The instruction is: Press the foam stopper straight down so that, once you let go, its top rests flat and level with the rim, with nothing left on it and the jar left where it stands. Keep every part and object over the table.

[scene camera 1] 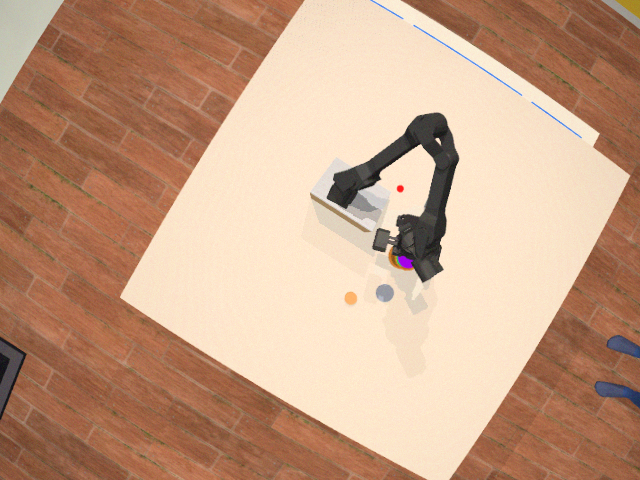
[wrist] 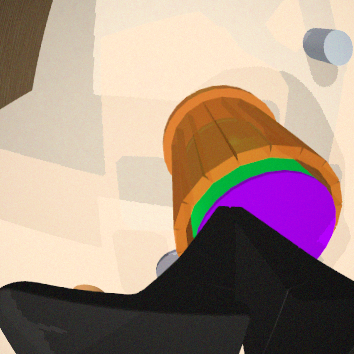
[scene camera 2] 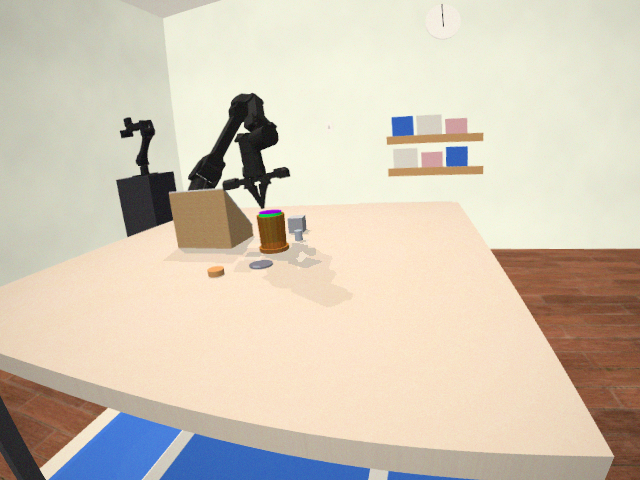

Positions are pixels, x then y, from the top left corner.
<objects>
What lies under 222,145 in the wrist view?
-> A jar.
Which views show my gripper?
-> Scene camera 1, the wrist view and scene camera 2: all of them.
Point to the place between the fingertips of my gripper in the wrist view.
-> At 227,218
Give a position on a jar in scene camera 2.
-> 271,223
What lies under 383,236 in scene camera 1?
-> My gripper.
</objects>
